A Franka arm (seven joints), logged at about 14 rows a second.
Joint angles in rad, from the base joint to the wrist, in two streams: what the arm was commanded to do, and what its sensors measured. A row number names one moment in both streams.
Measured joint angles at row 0:
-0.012 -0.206 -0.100 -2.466 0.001 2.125 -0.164
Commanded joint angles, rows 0 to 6:
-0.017 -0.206 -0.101 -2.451 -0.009 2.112 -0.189
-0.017 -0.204 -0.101 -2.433 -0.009 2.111 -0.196
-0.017 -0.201 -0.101 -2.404 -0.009 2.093 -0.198
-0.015 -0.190 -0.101 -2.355 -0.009 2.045 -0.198
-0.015 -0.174 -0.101 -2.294 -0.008 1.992 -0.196
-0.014 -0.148 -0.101 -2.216 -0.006 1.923 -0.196
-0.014 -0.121 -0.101 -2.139 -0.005 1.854 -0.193
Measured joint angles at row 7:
-0.012 -0.203 -0.100 -2.353 0.001 2.028 -0.183
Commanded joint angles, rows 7 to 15:
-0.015 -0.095 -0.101 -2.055 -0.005 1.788 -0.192
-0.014 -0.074 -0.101 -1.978 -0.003 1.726 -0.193
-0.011 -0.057 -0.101 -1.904 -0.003 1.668 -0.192
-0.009 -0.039 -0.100 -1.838 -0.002 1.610 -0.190
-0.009 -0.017 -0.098 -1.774 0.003 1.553 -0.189
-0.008 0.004 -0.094 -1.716 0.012 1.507 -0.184
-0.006 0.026 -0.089 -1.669 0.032 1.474 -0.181
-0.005 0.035 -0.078 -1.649 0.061 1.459 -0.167
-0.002 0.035 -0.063 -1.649 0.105 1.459 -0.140
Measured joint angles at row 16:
-0.008 -0.034 -0.089 -1.756 0.026 1.527 -0.181
